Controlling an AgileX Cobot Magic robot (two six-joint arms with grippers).
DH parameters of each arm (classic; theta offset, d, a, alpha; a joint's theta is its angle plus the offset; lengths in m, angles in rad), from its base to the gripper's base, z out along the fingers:
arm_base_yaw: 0 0.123 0 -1.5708
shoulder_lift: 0.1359 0 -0.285 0
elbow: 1.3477 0 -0.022 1.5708
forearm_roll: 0 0.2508 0 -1.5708
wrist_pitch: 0 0 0.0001 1.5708
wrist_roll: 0 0.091 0 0
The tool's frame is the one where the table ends.
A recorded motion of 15 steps. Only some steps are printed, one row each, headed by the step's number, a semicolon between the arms.
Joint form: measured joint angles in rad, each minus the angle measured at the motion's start. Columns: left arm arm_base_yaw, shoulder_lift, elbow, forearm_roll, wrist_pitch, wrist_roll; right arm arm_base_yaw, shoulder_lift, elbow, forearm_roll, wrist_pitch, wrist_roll.
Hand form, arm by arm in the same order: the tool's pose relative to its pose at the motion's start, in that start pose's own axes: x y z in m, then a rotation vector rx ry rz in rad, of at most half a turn. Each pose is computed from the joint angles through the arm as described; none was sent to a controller.
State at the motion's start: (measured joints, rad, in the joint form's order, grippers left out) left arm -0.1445 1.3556 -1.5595 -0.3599 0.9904 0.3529; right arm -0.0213 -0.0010 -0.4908 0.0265 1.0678 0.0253
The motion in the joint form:
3: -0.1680 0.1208 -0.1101 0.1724 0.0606 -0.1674; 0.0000 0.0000 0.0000 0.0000 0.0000 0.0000
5: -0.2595 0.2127 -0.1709 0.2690 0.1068 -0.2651; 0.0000 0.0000 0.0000 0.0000 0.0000 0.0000
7: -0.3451 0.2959 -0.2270 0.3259 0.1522 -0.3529; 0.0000 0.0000 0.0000 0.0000 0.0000 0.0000
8: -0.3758 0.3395 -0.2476 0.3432 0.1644 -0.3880; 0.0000 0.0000 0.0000 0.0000 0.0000 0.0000
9: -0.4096 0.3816 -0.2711 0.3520 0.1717 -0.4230; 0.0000 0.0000 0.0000 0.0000 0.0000 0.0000
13: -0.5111 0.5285 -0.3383 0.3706 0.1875 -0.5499; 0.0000 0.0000 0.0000 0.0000 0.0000 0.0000
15: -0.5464 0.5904 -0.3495 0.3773 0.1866 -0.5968; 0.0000 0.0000 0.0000 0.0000 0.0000 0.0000
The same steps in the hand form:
3: -0.0122 -0.0289 0.0365 0.0047 0.1171 0.0280; 0.0000 0.0000 0.0000 0.0000 0.0000 0.0000
5: -0.0138 -0.0474 0.0668 -0.0078 0.2085 0.0390; 0.0000 0.0000 0.0000 0.0000 0.0000 0.0000
7: -0.0127 -0.0709 0.0933 -0.0035 0.2860 0.0397; 0.0000 0.0000 0.0000 0.0000 0.0000 0.0000
8: -0.0102 -0.0803 0.1085 -0.0032 0.3220 0.0357; 0.0000 0.0000 0.0000 0.0000 0.0000 0.0000
9: -0.0082 -0.0922 0.1225 0.0052 0.3490 0.0303; 0.0000 0.0000 0.0000 0.0000 0.0000 0.0000
13: 0.0075 -0.1327 0.1720 0.0201 0.4484 -0.0055; 0.0000 0.0000 0.0000 0.0000 0.0000 0.0000
15: 0.0204 -0.1479 0.1947 0.0166 0.4988 -0.0168; 0.0000 0.0000 0.0000 0.0000 0.0000 0.0000

